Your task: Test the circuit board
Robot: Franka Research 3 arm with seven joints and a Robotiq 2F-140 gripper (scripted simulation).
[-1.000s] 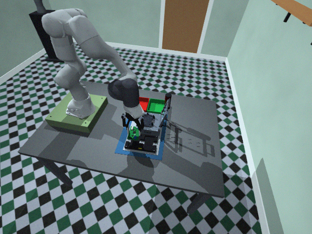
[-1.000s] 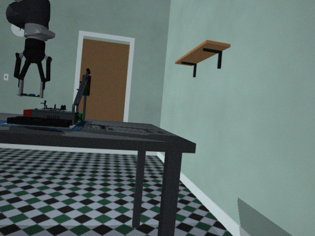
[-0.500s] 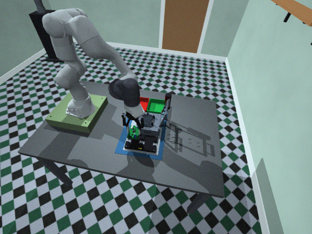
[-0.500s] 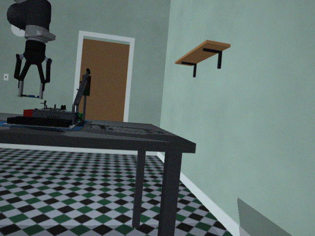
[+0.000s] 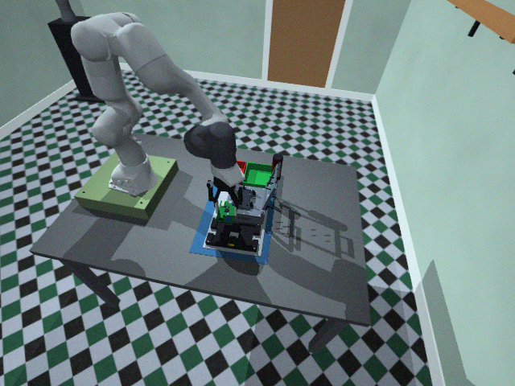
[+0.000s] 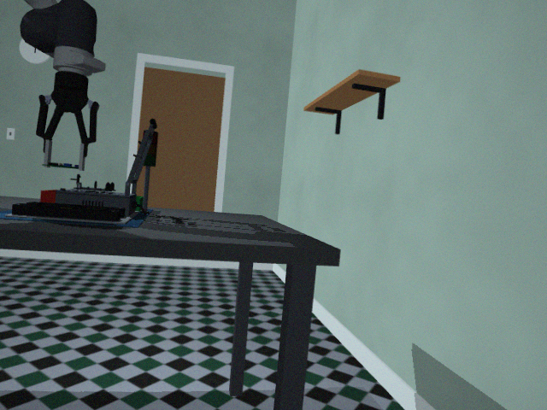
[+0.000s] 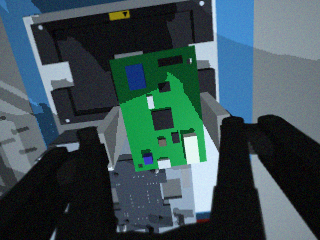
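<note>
My hand is 140 mm to the right of the tester plate, 70 mm above it and 60 mm short of it. Round my hand: tester lid: 180 mm ahead, 120 mm to the left, 40 mm above; black latch hook: 190 mm to the left, 50 mm below, 10 mm behind; green circuit board: 20 mm below.
</note>
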